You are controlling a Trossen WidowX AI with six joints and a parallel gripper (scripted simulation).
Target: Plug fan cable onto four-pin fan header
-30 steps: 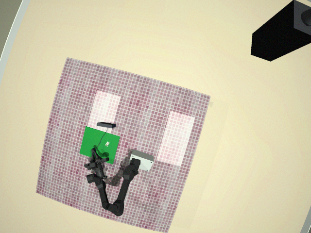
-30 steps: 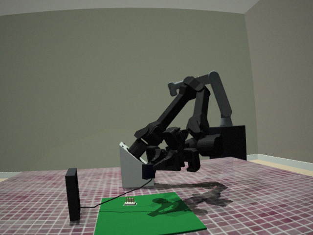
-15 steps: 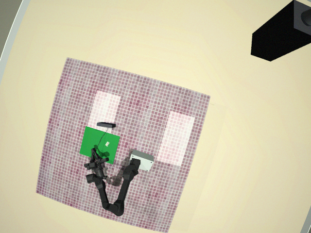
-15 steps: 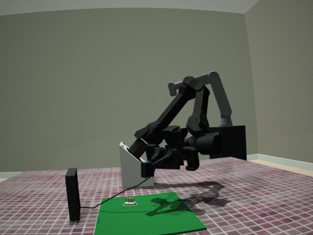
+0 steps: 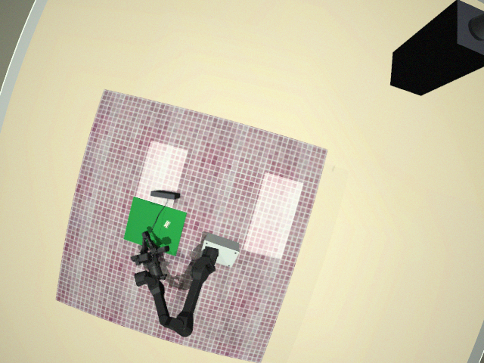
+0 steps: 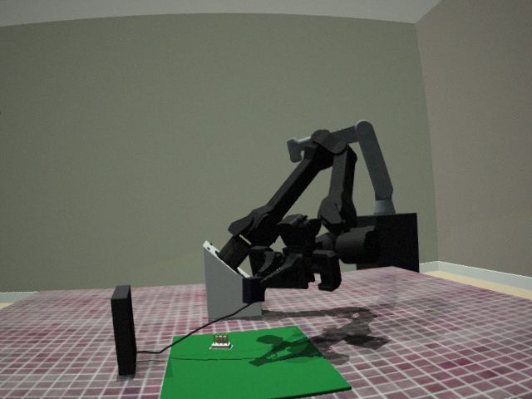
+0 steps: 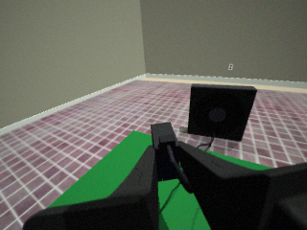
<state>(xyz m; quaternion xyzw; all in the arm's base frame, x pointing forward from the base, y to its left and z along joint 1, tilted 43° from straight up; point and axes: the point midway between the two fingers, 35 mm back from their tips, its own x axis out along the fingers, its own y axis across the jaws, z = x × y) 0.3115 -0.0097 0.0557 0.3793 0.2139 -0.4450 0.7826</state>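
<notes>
My gripper tip is now 14 cm above the green board and 3 cm to the left of it. From my gripper tip the other things lie so: dark plug: 1 cm below; then fan: 20 cm to the right, 6 cm below, 5 cm behind.
</notes>
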